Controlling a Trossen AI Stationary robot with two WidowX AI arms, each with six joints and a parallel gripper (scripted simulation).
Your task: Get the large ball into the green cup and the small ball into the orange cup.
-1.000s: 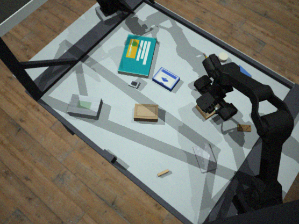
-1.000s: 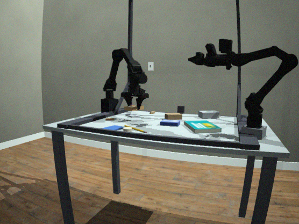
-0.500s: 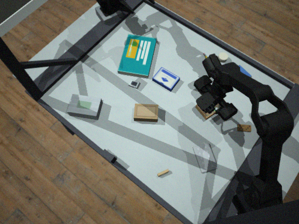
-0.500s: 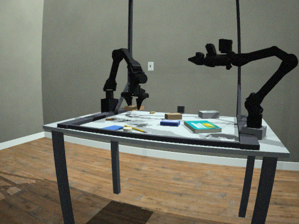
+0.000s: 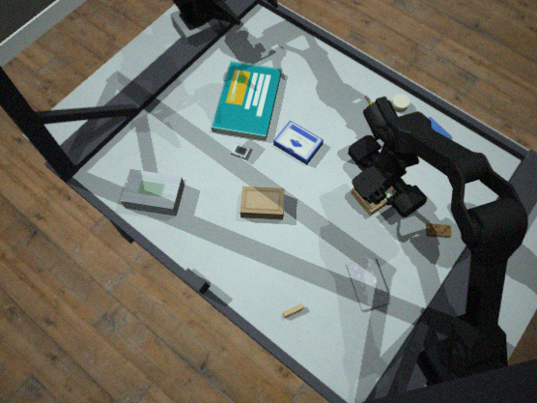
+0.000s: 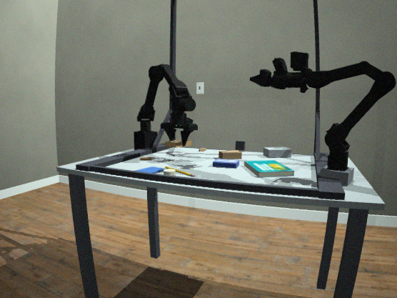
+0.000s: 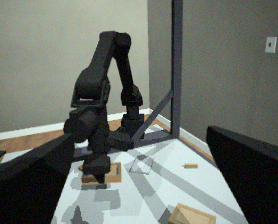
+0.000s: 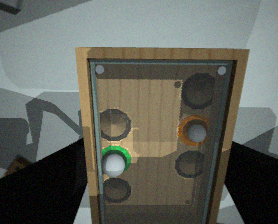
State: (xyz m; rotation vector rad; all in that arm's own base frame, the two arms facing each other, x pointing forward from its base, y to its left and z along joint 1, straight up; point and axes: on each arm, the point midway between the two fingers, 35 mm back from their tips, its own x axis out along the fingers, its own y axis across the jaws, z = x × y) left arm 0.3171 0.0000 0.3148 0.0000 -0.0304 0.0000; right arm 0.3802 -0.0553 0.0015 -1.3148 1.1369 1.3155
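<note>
Now: right hand 3 cm above the covered wooden puzzle.
</note>
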